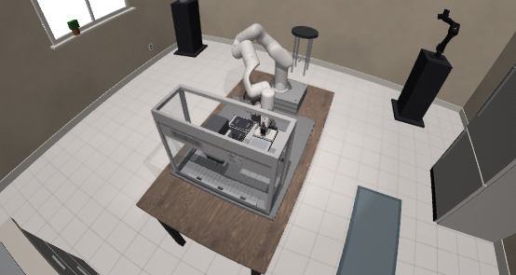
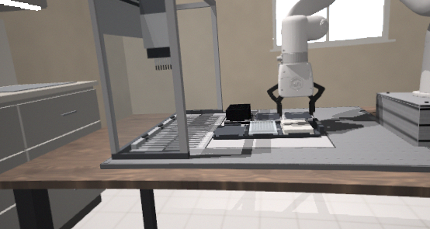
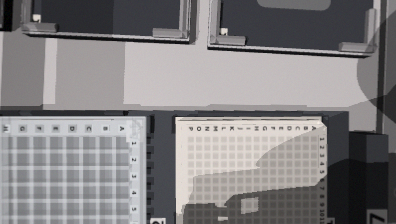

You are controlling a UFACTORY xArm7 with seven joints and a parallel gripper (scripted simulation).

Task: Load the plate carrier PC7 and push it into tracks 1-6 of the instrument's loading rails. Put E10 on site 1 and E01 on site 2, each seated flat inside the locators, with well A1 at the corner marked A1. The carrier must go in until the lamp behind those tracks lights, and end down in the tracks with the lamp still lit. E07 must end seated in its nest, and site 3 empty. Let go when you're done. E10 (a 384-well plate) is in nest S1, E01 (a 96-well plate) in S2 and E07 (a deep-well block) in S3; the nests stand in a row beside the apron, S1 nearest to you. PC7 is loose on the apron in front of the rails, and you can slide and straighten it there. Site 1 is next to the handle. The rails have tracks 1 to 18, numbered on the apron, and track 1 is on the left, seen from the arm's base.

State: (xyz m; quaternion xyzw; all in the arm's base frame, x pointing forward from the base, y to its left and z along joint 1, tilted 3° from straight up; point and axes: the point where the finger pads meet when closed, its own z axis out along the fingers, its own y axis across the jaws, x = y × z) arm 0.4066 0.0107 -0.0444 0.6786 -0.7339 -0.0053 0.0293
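Now: hand 130 mm to the left of the A1 tag, 120 mm short of it and 50 mm above it. From my hand the other things lie so: dark plate carrier PC7 (100 mm ahead, 50 mm below, 10 mm to the right); then white 96-well plate E01 (100 mm ahead, 50 mm below, 10 mm to the right); then pale apron (80 mm ahead, 70 mm to the right, 60 mm below).
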